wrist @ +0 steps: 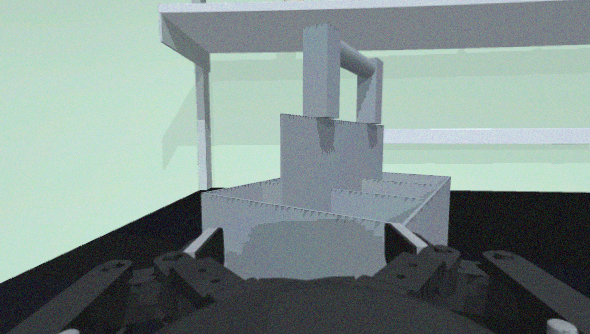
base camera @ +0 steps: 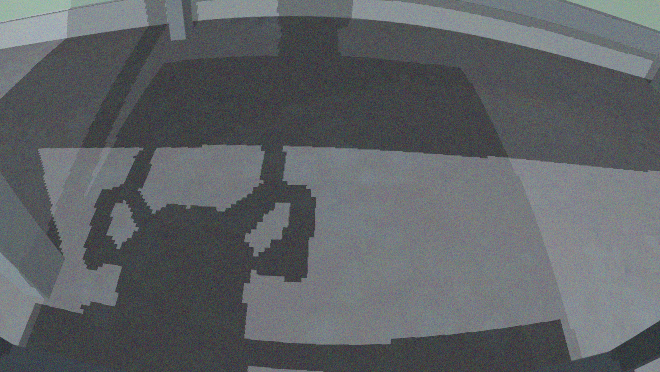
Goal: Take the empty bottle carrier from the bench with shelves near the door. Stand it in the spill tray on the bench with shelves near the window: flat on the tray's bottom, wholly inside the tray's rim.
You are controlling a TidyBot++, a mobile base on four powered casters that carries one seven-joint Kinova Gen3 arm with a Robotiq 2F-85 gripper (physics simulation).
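The empty bottle carrier stands upright on the black bench top in the middle of the wrist view. It is grey, with low outer walls, dividers, a tall centre panel and a round handle bar between two posts. My gripper is open, its fingers spread in front of the carrier's near wall, lower than the handle. The fingers hold nothing, and whether they touch the wall cannot be told. A shadow falls on that wall. The spill tray does not show in either view.
A grey shelf runs above the carrier, with a post at the left. A white rail is on the green wall behind. In the base camera view, shadows of the arm and bench lie on the floor, and a bench leg stands at the top.
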